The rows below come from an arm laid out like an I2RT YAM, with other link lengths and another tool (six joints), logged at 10 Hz.
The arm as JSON. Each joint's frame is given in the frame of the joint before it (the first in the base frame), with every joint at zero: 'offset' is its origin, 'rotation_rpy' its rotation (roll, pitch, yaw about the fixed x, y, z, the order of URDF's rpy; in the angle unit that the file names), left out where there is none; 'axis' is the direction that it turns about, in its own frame. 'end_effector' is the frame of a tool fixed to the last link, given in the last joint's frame.
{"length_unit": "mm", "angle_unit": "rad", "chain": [
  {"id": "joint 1", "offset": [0.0, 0.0, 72.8], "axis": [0.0, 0.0, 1.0]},
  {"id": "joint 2", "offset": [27.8, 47.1, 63.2], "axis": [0.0, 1.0, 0.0]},
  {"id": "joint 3", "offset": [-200.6, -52.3, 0.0], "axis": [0.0, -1.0, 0.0]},
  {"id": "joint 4", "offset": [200.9, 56.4, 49.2], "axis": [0.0, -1.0, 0.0]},
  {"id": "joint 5", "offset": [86.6, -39.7, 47.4], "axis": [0.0, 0.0, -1.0]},
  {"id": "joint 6", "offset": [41.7, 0.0, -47.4], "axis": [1.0, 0.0, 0.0]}
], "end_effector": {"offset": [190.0, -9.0, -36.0], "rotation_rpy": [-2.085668, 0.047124, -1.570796]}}
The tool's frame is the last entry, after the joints.
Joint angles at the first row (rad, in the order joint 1, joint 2, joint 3, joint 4, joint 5, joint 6):
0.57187, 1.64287, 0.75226, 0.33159, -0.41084, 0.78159
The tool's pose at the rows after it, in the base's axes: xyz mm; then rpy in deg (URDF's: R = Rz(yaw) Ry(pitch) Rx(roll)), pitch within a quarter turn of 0, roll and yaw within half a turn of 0:
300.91 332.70 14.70 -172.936 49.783 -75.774
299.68 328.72 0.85 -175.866 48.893 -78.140
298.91 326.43 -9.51 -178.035 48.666 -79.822
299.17 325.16 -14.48 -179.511 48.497 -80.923
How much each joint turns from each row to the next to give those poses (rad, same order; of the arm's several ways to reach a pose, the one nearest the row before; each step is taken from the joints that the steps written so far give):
-0.01172, 0.03189, 0.00391, -0.01478, -0.00171, 0.00677
-0.00635, 0.03707, 0.00967, -0.01152, -0.00086, -0.00593
-0.00766, 0.03519, 0.00582, 0.00456, -0.00844, -0.00015
-0.00619, 0.02030, 0.01326, -0.01045, -0.00709, -0.00131

